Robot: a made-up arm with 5 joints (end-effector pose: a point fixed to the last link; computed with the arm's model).
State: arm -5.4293 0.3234 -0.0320 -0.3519 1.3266
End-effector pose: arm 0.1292 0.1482 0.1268 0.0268 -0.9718 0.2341 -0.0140
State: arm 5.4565 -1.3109 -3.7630 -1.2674 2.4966
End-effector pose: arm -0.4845 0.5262 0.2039 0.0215 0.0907 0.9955 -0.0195
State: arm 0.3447 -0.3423 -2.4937 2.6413 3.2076
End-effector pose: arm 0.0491 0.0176 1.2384 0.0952 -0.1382 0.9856 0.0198
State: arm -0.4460 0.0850 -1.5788 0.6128 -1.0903
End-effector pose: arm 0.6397 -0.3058 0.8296 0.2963 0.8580 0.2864 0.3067
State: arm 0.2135 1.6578 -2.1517 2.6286 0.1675
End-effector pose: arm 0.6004 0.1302 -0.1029 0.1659 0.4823 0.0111 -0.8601
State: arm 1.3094 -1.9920 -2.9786 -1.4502 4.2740
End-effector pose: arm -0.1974 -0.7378 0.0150 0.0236 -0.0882 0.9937 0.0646
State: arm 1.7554 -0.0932 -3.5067 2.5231 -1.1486
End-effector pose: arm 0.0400 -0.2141 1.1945 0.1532 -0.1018 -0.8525 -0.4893
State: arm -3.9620 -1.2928 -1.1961 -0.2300 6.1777
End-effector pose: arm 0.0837 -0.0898 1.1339 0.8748 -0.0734 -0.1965 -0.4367
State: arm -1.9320 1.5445 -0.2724 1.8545 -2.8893
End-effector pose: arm 0.0555 0.1470 0.1485 0.6676 -0.0067 -0.0035 -0.7445
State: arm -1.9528 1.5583 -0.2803 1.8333 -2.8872
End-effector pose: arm 0.0599 0.1490 0.1454 0.6605 -0.0135 -0.0068 -0.7507
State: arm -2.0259 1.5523 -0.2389 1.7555 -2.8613
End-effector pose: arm 0.0756 0.1544 0.1618 0.6423 -0.0332 -0.0147 -0.7656
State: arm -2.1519 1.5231 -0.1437 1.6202 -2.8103
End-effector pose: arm 0.1042 0.1586 0.1998 0.6120 -0.0671 -0.0229 -0.7877
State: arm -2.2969 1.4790 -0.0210 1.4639 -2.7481
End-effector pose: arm 0.1378 0.1552 0.2497 0.5768 -0.1068 -0.0245 -0.8095
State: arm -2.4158 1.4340 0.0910 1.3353 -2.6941
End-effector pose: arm 0.1647 0.1462 0.2959 0.5481 -0.1388 -0.0194 -0.8246
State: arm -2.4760 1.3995 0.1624 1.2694 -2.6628
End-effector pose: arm 0.1778 0.1396 0.3254 0.5350 -0.1539 -0.0144 -0.8306
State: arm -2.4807 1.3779 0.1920 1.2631 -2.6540
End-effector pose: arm 0.1792 0.1393 0.3375 0.5367 -0.1531 -0.0133 -0.8296
